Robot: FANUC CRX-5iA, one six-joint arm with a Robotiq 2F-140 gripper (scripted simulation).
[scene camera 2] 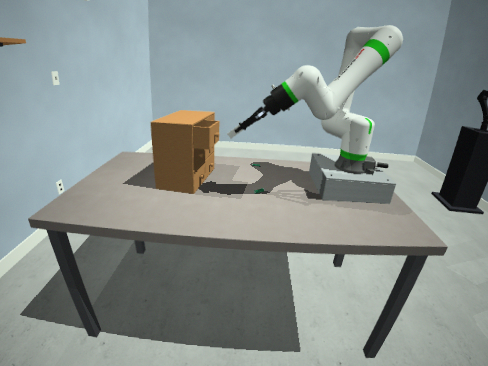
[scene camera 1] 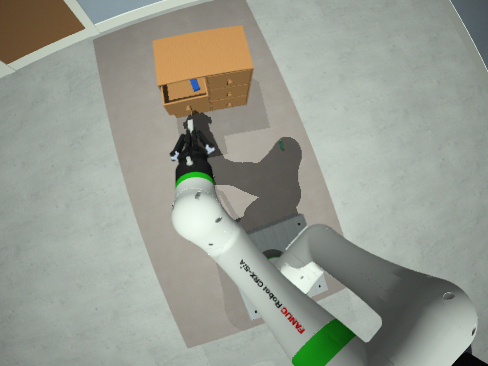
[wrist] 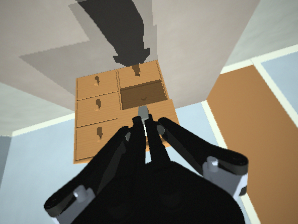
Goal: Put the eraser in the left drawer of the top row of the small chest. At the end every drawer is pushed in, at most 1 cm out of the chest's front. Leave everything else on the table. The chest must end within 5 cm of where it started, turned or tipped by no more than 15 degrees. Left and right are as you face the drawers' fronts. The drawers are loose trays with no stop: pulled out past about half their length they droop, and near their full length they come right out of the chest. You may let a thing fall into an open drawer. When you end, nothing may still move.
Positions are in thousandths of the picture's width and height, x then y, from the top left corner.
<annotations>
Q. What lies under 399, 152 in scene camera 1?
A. A small wooden chest.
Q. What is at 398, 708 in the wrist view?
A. The gripper.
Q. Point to a drawer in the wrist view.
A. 488, 333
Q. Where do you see a drawer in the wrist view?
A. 508, 422
</annotations>
